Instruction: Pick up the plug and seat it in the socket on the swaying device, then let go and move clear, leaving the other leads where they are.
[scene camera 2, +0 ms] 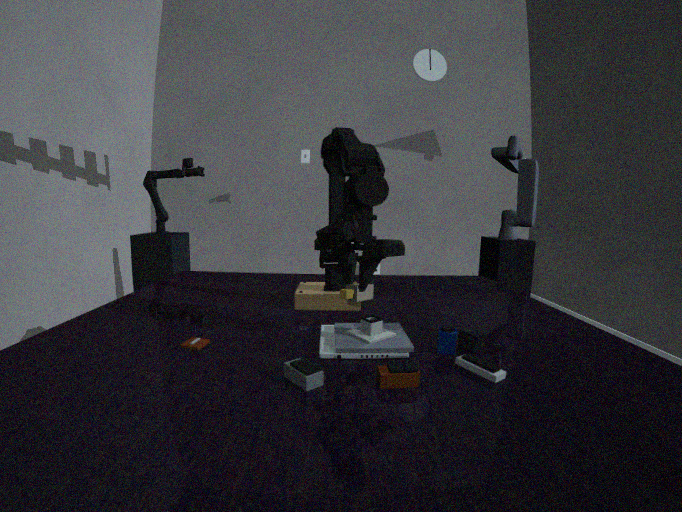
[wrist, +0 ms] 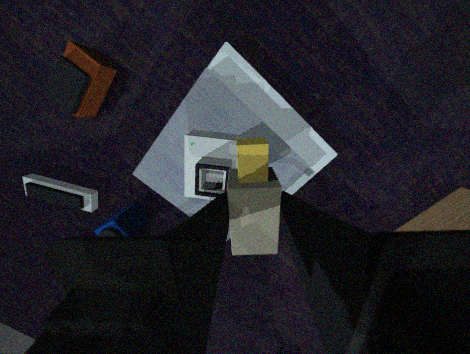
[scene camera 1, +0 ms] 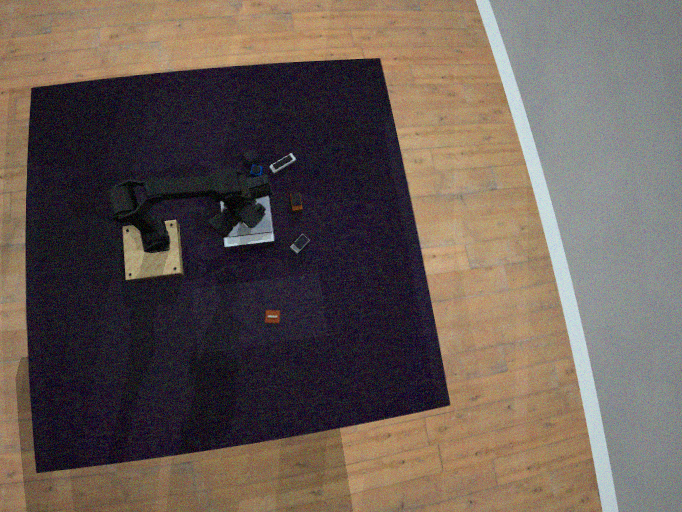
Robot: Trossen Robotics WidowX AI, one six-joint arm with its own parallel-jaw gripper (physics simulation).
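My gripper (scene camera 2: 352, 285) (wrist: 253, 198) is shut on the plug, a beige block (wrist: 254, 225) (scene camera 2: 364, 292) with a yellow end (wrist: 253, 161) (scene camera 2: 347, 293). It holds the plug above the device, apart from it. The device has a white base (scene camera 1: 249, 240) (scene camera 2: 327, 342) and a grey top platform (wrist: 210, 100) carrying a small white plate (wrist: 215, 146). The dark-rimmed square socket (wrist: 198, 182) (scene camera 2: 371, 327) stands on that plate. In the wrist view, the socket shows left of the plug and below its yellow end. The fingers partly hide the device.
An orange holder (scene camera 1: 296, 205) (scene camera 2: 399, 379) (wrist: 103, 87), a grey one (scene camera 1: 300, 243) (scene camera 2: 302, 376), a white one (scene camera 2: 479, 370) (wrist: 62, 184) and a blue piece (scene camera 2: 447, 341) lie around the device. A flat orange piece (scene camera 1: 272, 320) (scene camera 2: 190, 345) lies farther off. The arm's wooden base (scene camera 1: 151, 265) (scene camera 2: 325, 301) stands behind the device.
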